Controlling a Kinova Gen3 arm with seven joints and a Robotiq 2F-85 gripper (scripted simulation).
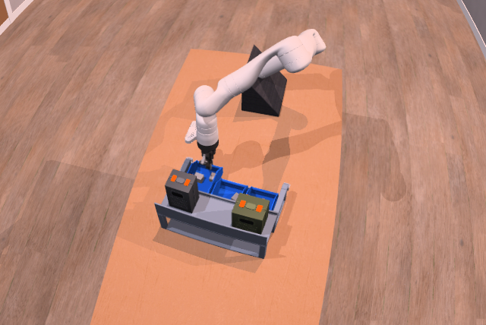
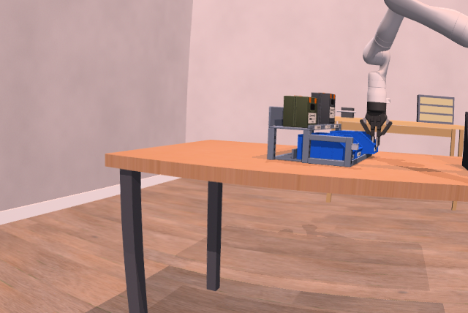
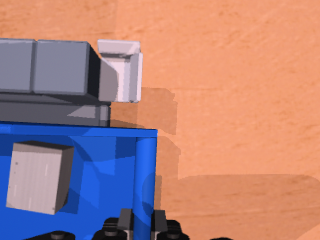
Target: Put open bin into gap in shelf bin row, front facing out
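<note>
My hand is 50 mm short of the grey block, 30 mm to the left of it and 30 mm above it. Round my hand: grey shelf 160 mm ahead, 80 mm to the left, 10 mm above; then dark grey box 210 mm ahead, 50 mm to the right, 100 mm above; then olive box 250 mm ahead, 180 mm to the left, 90 mm above.
</note>
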